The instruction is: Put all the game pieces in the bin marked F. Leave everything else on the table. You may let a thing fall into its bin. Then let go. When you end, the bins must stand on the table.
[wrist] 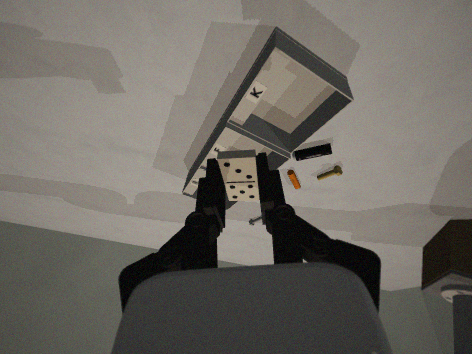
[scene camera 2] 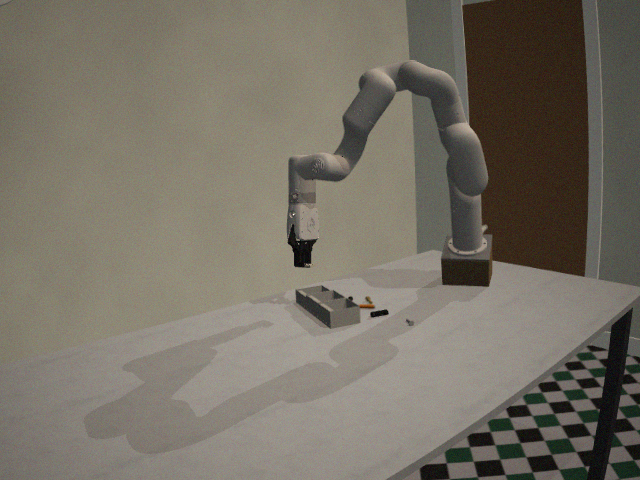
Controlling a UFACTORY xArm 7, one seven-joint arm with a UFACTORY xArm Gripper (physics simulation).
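Pixels of known places: gripper, between the fingertips: (wrist: 239,169) (scene camera 2: 302,266); arm's base, origin of its link: (scene camera 2: 467,246).
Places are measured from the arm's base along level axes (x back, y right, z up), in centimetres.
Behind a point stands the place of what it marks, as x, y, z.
Note:
My gripper (scene camera 2: 302,265) {-48.3, 21.8, 0.1} (wrist: 239,169) {-48.3, 21.8, 0.1} is shut on a white domino with black dots (scene camera 2: 308,265) {-48.6, 18.9, 0.8} (wrist: 241,175) {-48.1, 21.9, 0.6}, held high above the table near the grey three-part bin block. The bin marked F (scene camera 2: 325,296) {-44.6, 17.1, -8.7} (wrist: 235,139) {-48.6, 13.7, -11.1} is the middle compartment; its label shows beside the left fingertip in the wrist view, and the domino and fingers cover much of it. The bin marked K (wrist: 295,92) {-43.7, 22.0, -11.1} is at one end of the block. The third bin is mostly hidden behind the left finger in the wrist view. The visible part of K's floor holds no object.
Beside the bins on the table (scene camera 2: 289,428) {-93.2, -29.0, -11.8} lie an orange cylinder (scene camera 2: 367,305) {-38.0, 7.1, -10.9} (wrist: 294,179) {-38.1, 8.1, -10.9}, a brass bolt (scene camera 2: 368,299) {-33.7, 11.0, -11.0} (wrist: 330,172) {-33.8, 11.2, -11.1}, a black cylinder (scene camera 2: 351,298) {-37.4, 14.2, -10.4} (wrist: 314,151) {-38.2, 15.0, -10.7}, another black cylinder (scene camera 2: 379,313) {-40.8, -0.1, -10.9} and a small grey bolt (scene camera 2: 409,322) {-41.1, -10.9, -10.8} (wrist: 256,220) {-39.8, -9.4, -11.1}.

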